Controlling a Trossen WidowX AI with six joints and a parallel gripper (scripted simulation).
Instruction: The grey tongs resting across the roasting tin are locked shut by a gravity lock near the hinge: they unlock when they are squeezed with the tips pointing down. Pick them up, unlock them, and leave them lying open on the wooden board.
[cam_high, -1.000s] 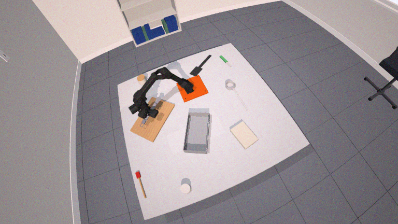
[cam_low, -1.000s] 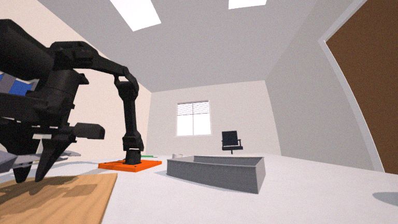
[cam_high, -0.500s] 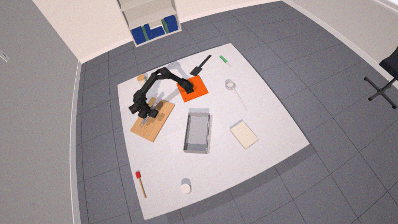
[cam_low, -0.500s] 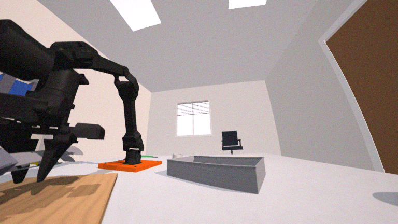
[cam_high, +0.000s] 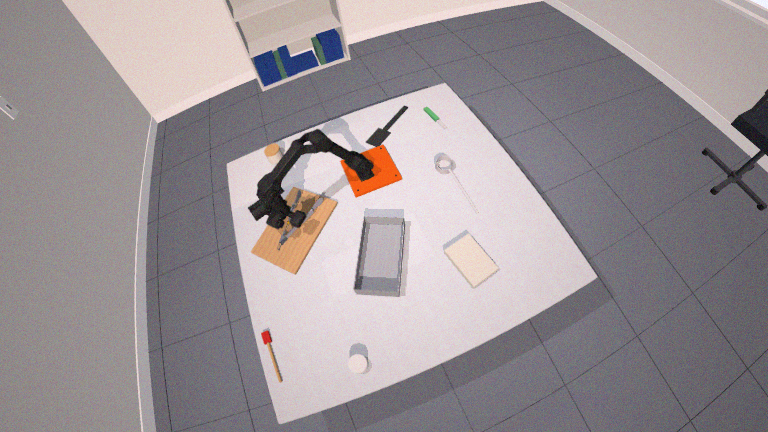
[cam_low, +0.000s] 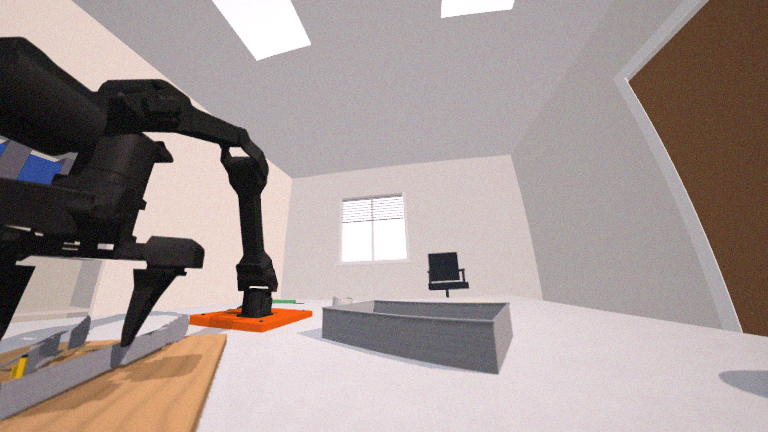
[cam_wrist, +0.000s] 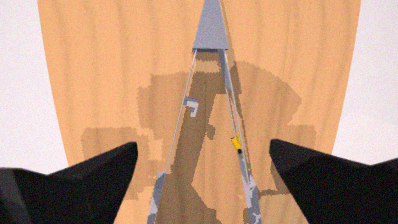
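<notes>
My gripper tip is now 4 cm above the wooden board. Also, from my gripper tip: tan jar (45 cm behind, 3 cm to the left, 1 cm below); then spatula (33 cm behind, 60 cm to the left, 4 cm below); then grey roasting tin (30 cm ahead, 27 cm to the left, 2 cm below).
</notes>
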